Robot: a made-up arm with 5 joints.
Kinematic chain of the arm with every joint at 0, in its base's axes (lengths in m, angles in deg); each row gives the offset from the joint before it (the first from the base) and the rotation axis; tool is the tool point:
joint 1: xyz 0 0 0.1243 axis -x
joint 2: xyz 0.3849 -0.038 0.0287 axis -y
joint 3: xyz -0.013 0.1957 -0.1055 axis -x
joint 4: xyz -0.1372 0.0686 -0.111 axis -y
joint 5: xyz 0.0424 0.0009 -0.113 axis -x
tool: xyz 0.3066 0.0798 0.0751
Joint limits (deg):
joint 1: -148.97..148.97
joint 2: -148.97..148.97
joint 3: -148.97..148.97
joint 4: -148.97..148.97
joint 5: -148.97..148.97
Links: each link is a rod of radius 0.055 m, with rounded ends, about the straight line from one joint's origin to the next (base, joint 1, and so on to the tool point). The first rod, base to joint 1, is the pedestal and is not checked.
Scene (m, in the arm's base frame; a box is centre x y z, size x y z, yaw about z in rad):
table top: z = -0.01
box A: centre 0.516 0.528 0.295 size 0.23 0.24 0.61 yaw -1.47
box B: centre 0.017 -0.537 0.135 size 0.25 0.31 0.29 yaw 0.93
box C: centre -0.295 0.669 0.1 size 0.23 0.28 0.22 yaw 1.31
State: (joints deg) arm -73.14 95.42 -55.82 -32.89 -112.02
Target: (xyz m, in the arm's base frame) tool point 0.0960 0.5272 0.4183
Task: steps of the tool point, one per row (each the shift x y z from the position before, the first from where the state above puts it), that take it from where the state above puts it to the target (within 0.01 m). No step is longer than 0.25 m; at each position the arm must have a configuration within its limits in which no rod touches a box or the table.
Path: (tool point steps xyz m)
1: 0.0130 0.1048 0.0401
2: -0.0651 0.0906 0.0552
3: -0.1324 0.0407 0.0573
4: -0.1731 -0.0278 0.0342
5: -0.1524 -0.0834 -0.0085
6: -0.1367 -0.1014 -0.0609
7: -0.1055 -0.0927 -0.1086
8: -0.0666 -0.0613 -0.1389
9: 0.0240 0.0655 0.0963
10: 0.0357 0.1278 0.0723
11: 0.0448 0.1728 0.0118
12: 0.0511 0.1805 -0.0707
13: 0.0550 0.1433 -0.1511

